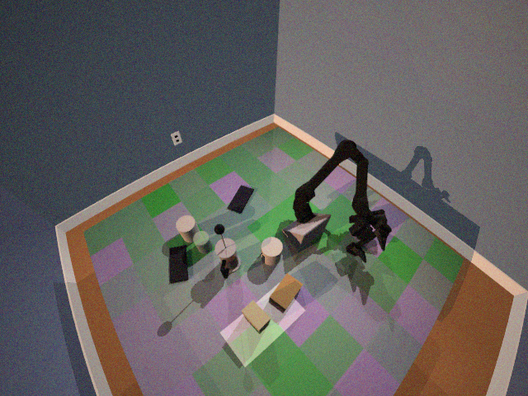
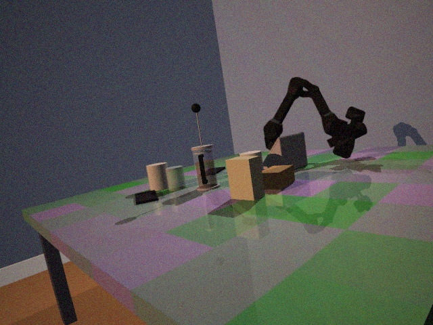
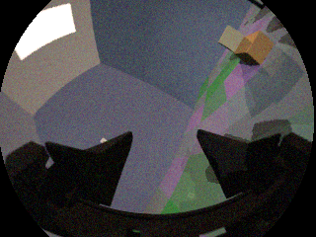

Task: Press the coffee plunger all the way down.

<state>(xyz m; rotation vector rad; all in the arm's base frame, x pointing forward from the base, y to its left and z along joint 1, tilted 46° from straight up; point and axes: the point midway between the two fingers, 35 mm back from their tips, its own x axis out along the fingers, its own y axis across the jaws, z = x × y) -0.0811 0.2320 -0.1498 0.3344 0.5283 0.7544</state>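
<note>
Now: gripper tip 43 cm short of the coffee press and 32 cm to the left of it. From my gripper tip the other things lie so: brown box: 31 cm ahead, 11 cm to the right, 11 cm below.
</note>
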